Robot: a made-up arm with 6 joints. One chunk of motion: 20 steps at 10 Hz.
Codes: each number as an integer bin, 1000 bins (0 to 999) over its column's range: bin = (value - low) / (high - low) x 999, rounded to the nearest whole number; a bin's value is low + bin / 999 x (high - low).
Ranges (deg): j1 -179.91..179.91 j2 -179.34..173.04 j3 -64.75..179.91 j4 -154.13..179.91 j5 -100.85..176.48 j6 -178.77..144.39
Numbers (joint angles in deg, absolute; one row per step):
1: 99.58 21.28 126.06 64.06 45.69 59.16
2: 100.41 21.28 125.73 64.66 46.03 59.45
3: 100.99 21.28 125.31 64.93 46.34 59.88
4: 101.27 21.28 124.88 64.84 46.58 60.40
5: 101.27 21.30 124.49 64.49 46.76 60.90
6: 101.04 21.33 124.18 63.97 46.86 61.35
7: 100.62 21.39 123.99 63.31 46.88 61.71
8: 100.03 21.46 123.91 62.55 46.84 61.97
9: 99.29 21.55 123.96 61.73 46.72 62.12
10: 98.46 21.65 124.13 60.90 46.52 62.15
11: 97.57 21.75 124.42 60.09 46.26 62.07
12: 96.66 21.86 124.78 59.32 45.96 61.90
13: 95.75 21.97 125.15 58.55 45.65 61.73
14: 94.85 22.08 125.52 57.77 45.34 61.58
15: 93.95 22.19 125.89 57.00 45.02 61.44
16: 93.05 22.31 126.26 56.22 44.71 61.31
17: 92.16 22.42 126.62 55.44 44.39 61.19
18: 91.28 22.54 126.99 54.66 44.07 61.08
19: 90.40 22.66 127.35 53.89 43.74 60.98
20: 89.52 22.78 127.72 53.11 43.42 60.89
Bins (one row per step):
1: 776 569 779 653 528 736
2: 778 569 778 654 529 736
3: 780 569 776 655 530 738
4: 781 569 774 655 531 739
5: 781 569 773 654 532 741
6: 780 569 771 652 532 742
7: 779 569 771 650 532 743
8: 777 569 770 648 532 744
9: 775 570 771 646 532 745
10: 773 570 771 643 531 745
11: 770 570 772 641 530 745
12: 768 570 774 638 529 744
13: 765 571 775 636 528 743
14: 763 571 777 634 527 743
15: 760 571 778 631 525 743
16: 758 572 780 629 524 742
17: 755 572 781 627 523 742
18: 753 572 783 624 522 741
19: 750 573 784 622 521 741
20: 748 573 786 620 520 741

